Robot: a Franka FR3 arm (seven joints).
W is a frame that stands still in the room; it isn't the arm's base.
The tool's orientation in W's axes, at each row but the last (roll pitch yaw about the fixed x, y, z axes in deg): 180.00 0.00 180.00; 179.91 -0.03 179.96; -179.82 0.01 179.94; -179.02 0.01 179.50; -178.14 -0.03 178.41; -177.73 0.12 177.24; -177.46 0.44 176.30; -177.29 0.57 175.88; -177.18 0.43 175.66
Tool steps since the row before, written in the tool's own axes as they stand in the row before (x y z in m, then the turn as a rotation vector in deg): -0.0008 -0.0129 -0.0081 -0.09 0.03 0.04; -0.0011 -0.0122 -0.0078 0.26 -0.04 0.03; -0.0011 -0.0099 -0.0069 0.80 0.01 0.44; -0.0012 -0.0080 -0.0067 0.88 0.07 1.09; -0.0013 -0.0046 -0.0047 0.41 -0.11 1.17; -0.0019 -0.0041 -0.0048 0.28 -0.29 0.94; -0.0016 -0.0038 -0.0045 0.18 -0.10 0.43; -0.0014 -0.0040 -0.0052 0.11 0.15 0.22; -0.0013 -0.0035 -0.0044 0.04 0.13 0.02
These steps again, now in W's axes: 0.0008 -0.0129 0.0081 0.09 0.03 -0.04; 0.0011 -0.0122 0.0078 -0.26 -0.04 -0.03; 0.0011 -0.0099 0.0069 -0.80 0.01 -0.44; 0.0011 -0.0079 0.0068 -0.88 0.06 -1.09; 0.0012 -0.0045 0.0048 -0.41 -0.14 -1.17; 0.0017 -0.0040 0.0050 -0.29 -0.31 -0.93; 0.0013 -0.0037 0.0047 -0.18 -0.11 -0.43; 0.0011 -0.0038 0.0054 -0.10 0.15 -0.23; 0.0010 -0.0034 0.0046 -0.03 0.13 -0.03
